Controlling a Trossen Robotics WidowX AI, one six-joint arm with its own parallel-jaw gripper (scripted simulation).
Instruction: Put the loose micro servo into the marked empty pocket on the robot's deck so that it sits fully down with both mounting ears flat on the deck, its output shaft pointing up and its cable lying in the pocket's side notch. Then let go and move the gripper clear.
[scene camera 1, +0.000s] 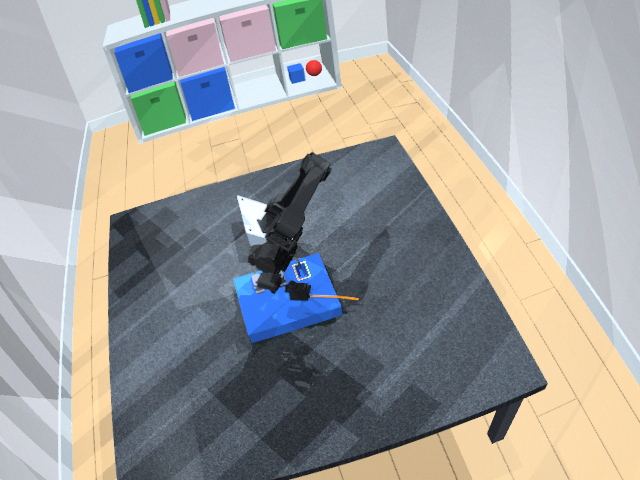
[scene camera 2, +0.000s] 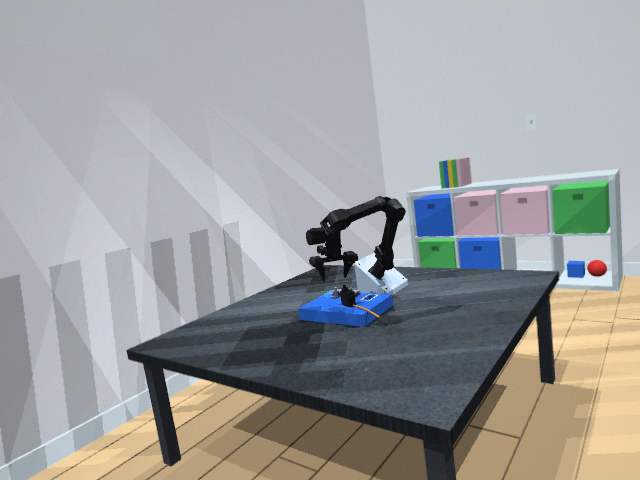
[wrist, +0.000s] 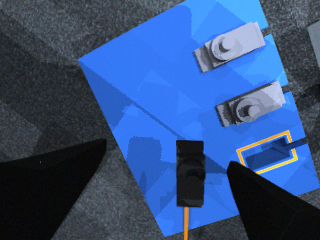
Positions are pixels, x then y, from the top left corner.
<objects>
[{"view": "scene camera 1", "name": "gripper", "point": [278, 282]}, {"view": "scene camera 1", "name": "blue deck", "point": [266, 315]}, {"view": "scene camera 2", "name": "gripper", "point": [334, 279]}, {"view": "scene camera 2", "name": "blue deck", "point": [323, 309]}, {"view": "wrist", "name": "gripper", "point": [167, 155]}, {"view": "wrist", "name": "blue deck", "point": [150, 88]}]
</objects>
